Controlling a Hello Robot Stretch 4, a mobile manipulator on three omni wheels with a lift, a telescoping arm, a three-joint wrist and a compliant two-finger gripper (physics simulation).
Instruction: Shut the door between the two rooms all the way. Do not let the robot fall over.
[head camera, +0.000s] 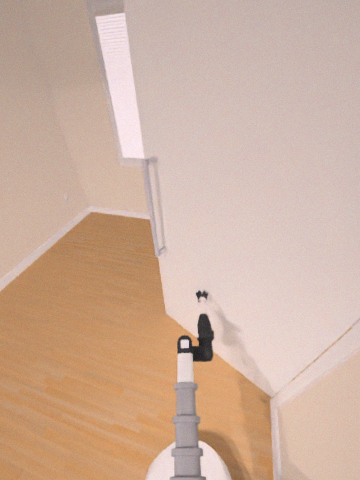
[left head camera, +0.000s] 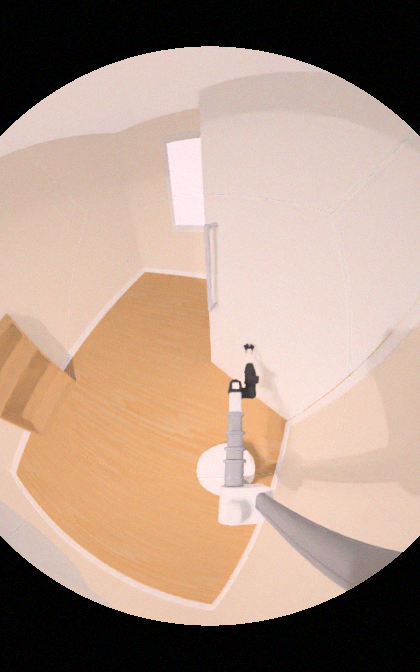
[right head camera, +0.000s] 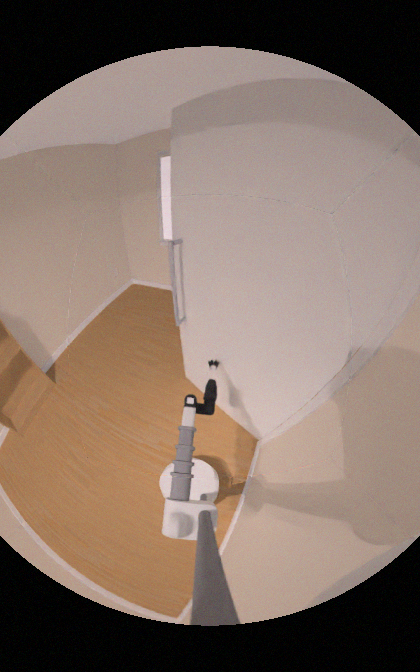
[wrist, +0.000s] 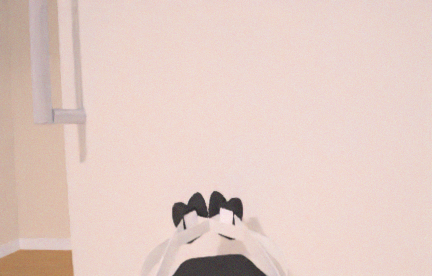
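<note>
The pale door stands ajar, its free edge at the left and its hinge side at the right by the near wall. A long grey bar handle is mounted near the free edge. My gripper is shut and empty. Its fingertips are at the lower part of the door face, right of and below the handle; whether they touch the door is hard to tell.
A bright window shows past the door's free edge. A wooden shelf-like piece stands at the far left. The wall beside the hinge runs close to the right of my white base. Wooden floor lies to the left.
</note>
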